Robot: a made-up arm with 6 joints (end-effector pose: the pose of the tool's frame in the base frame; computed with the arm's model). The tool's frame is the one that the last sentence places.
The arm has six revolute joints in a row. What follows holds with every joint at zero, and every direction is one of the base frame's. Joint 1 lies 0.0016 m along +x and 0.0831 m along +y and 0.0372 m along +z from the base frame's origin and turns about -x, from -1.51 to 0.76 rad. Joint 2 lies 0.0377 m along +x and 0.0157 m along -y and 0.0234 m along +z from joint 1 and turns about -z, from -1.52 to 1.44 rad. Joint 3 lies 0.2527 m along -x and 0.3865 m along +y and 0.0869 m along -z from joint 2 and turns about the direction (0.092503, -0.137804, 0.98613), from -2.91 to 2.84 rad. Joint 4 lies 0.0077 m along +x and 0.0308 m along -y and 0.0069 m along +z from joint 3 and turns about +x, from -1.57 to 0.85 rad. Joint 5 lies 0.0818 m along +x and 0.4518 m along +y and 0.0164 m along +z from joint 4 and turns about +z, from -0.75 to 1.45 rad. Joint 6 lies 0.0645 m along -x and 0.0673 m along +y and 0.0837 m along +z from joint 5 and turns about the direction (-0.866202, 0.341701, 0.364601), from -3 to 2.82 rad. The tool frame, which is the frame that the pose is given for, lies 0.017 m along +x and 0.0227 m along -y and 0.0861 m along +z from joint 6; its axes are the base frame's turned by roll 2.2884, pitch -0.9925 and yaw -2.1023 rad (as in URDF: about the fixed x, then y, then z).
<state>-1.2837 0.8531 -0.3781 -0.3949 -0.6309 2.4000</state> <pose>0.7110 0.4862 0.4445 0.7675 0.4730 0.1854</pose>
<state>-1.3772 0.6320 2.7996 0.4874 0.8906 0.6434</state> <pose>-0.2223 -0.1172 0.2301 -1.1363 0.6590 -1.1331</pose>
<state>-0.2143 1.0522 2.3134 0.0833 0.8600 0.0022</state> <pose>-0.1660 0.5560 0.2407 2.3435 -0.8911 1.2650</pose>
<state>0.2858 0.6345 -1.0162 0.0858 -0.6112 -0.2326</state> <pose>0.5449 0.4356 0.0317 1.9879 1.9393 1.4054</pose>
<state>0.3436 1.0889 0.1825 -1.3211 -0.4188 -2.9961</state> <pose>0.4000 0.2911 -0.6759 -0.6780 2.0441 0.0619</pose>
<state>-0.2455 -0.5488 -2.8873 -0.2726 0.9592 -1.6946</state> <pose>-0.1769 0.0614 -0.1411 1.1056 1.8434 1.7932</pose>
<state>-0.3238 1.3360 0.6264 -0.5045 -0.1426 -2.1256</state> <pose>0.6281 0.7669 0.0157 -0.0149 1.8044 1.5094</pose>
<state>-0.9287 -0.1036 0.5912 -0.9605 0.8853 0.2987</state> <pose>-0.4759 0.7411 0.3849 1.3043 -1.7395 1.3345</pose>
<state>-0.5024 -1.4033 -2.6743 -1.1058 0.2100 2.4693</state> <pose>-0.2619 0.1851 -0.5977 0.0151 1.2118 1.0045</pose>
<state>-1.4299 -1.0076 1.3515 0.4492 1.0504 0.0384</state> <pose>-0.5922 -0.2439 -0.1780 -1.4891 -0.1067 -1.2224</pose>
